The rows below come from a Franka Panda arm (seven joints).
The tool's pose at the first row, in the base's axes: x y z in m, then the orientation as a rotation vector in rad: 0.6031 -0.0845 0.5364 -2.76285 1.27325 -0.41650
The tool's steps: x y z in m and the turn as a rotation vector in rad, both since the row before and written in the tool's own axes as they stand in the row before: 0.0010 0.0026 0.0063 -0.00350 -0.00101 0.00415; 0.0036 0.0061 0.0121 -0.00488 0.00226 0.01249; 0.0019 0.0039 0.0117 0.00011 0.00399 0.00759; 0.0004 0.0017 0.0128 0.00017 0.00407 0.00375; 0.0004 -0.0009 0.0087 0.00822 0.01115 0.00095; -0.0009 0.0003 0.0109 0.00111 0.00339 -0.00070; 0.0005 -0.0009 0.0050 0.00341 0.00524 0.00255; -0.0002 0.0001 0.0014 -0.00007 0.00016 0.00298
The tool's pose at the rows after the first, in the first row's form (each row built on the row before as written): 0.6035 -0.0873 0.5301 -2.76244 1.28051 -0.41292; 0.6045 -0.0946 0.5182 -2.75728 1.30032 -0.41271; 0.6059 -0.0992 0.5067 -2.75198 1.31118 -0.41797; 0.6083 -0.1013 0.4942 -2.74956 1.31694 -0.42363; 0.6116 -0.1016 0.4861 -2.74381 1.31592 -0.44394; 0.6140 -0.1018 0.4754 -2.74393 1.31511 -0.44943; 0.6164 -0.1019 0.4709 -2.73989 1.31762 -0.45856; 0.6166 -0.1019 0.4695 -2.73763 1.32160 -0.45853
